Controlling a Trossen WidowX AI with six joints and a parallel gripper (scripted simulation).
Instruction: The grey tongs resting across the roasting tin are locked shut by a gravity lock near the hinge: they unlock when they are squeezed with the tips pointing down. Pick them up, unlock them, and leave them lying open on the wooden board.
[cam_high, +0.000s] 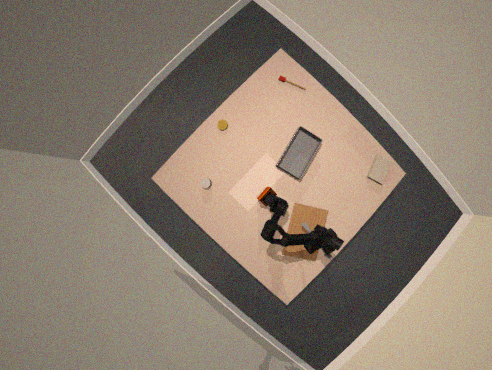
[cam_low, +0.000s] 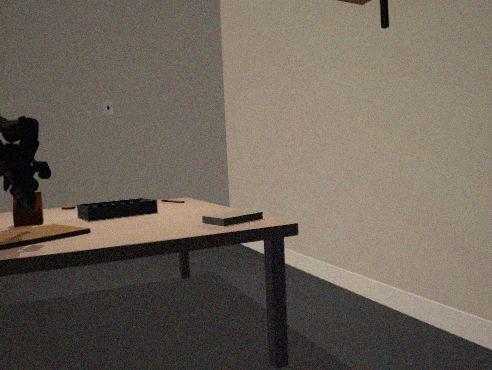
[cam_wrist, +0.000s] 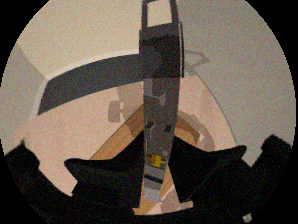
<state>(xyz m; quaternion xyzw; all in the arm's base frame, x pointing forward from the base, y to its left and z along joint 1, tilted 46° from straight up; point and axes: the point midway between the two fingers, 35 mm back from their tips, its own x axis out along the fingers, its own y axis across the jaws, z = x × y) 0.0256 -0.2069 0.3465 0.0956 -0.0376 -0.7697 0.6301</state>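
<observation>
My gripper tip is 30 mm to the right of the yellow lock piece, 20 mm below it and 10 mm short of it. Round my gripper tip: wooden board 150 mm below, 50 mm to the left, 10 mm ahead; roasting tin 480 mm to the left, 330 mm ahead, 130 mm below; flat grey slab 700 mm ahead, 150 mm below, 10 mm to the right.
</observation>
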